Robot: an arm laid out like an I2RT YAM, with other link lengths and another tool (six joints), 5 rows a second.
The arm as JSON. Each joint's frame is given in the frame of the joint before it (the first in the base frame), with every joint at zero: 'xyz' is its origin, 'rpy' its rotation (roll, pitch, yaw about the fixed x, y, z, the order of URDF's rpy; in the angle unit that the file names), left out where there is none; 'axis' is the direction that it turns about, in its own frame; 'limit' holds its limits. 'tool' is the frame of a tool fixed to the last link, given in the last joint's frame.
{
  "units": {
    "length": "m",
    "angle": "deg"
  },
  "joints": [
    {
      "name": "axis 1",
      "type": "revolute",
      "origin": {
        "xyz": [
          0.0,
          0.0,
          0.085
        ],
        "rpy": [
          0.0,
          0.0,
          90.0
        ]
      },
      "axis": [
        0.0,
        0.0,
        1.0
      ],
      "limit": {
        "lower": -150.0,
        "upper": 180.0
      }
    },
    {
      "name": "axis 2",
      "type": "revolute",
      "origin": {
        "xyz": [
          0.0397,
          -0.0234,
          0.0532
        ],
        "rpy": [
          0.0,
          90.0,
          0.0
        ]
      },
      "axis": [
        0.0,
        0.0,
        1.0
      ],
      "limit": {
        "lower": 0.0,
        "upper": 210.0
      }
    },
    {
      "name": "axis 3",
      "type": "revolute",
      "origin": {
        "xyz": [
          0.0,
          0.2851,
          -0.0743
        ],
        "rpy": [
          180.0,
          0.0,
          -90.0
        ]
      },
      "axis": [
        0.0,
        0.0,
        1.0
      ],
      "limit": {
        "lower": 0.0,
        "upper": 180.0
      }
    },
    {
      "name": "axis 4",
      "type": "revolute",
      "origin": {
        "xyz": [
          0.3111,
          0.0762,
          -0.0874
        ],
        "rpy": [
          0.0,
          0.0,
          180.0
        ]
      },
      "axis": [
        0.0,
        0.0,
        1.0
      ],
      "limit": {
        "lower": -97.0,
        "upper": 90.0
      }
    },
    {
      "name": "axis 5",
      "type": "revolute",
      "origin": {
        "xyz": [
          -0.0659,
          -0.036,
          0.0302
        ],
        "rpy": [
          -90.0,
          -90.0,
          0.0
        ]
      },
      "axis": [
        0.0,
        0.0,
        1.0
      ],
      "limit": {
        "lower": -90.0,
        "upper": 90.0
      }
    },
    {
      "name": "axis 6",
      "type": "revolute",
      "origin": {
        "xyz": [
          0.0,
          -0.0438,
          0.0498
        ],
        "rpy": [
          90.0,
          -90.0,
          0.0
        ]
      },
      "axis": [
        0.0,
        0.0,
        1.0
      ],
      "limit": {
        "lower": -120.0,
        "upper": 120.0
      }
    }
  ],
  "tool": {
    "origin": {
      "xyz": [
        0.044,
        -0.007,
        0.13
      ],
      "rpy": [
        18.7,
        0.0,
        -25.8
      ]
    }
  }
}
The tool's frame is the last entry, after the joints.
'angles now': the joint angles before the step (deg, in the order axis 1, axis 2, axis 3, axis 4, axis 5, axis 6). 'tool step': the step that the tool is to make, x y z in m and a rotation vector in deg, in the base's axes. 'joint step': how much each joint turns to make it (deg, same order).
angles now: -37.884, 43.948, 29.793, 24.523, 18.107, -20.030
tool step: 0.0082, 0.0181, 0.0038, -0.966, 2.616, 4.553
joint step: 1.925, -2.554, 0.255, -3.766, -2.992, -1.938
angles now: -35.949, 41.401, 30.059, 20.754, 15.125, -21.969
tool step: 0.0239, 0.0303, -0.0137, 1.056, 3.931, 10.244
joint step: 2.548, -1.515, -0.365, -4.918, -7.809, -0.353
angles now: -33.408, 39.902, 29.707, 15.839, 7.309, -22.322
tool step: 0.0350, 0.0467, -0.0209, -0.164, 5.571, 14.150
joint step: 4.916, 0.868, -0.256, -3.461, -9.397, -2.455
